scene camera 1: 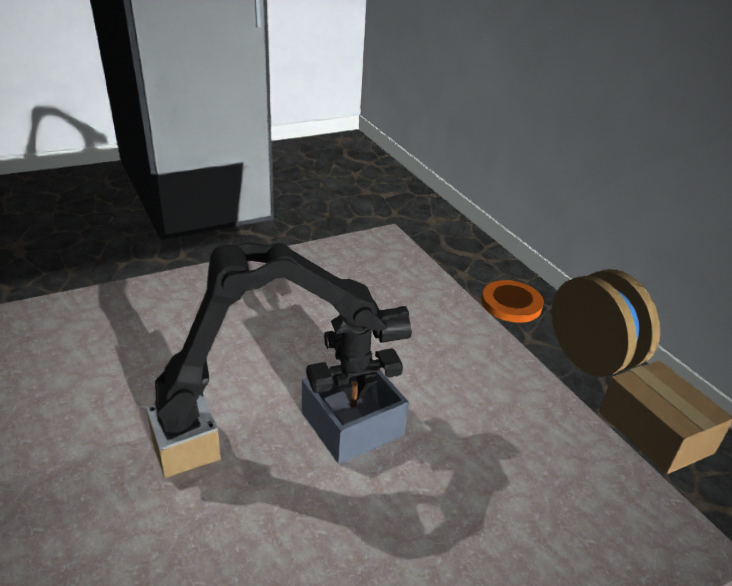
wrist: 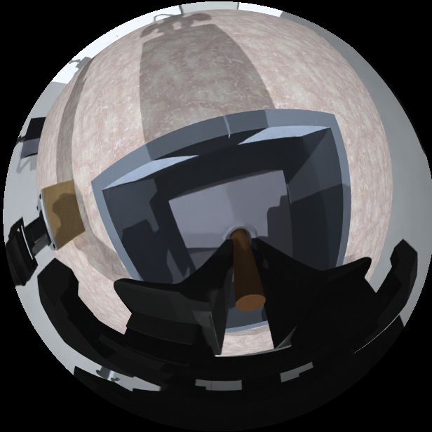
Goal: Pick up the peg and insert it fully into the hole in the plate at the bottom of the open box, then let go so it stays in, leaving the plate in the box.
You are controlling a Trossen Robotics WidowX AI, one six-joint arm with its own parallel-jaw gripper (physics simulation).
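Frame: origin at the arm's base, x ahead, y left, z up, level; centimetres.
Seen in the pictures: gripper, fingertip midpoint: (scene camera 1: 353, 398); arm's base at its link origin: (scene camera 1: 178, 421).
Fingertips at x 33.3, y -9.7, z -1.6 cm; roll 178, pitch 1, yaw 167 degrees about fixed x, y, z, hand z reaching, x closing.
Note:
Offsets run from my fingertips to a thing's top centre.
The brown-orange peg {dx -0.1, dy -0.4, dz +4.9 cm} (scene camera 1: 354, 394) (wrist: 246, 272) is held nearly upright inside the open blue-grey box {dx +0.0, dy -0.3, dz +2.6 cm} (scene camera 1: 373, 430) (wrist: 346, 200). My gripper (scene camera 1: 356, 387) (wrist: 241, 244) is shut on the peg, with its fingertips on either side of the peg's lower part in the wrist view. The grey plate (wrist: 215, 205) lies at the bottom of the box. The peg's lower end meets the raised ring around the hole in the wrist view and covers most of the hole. How deep the peg's end is in the hole is hidden.
The box walls stand close around my fingers. My arm's base block (scene camera 1: 190, 453) (wrist: 65, 215) stands left of the box. An orange ring (scene camera 1: 490, 305), a large spool (scene camera 1: 589, 326) and a cardboard box (scene camera 1: 647, 418) are off to the right. A tall grey cabinet (scene camera 1: 207, 91) stands behind.

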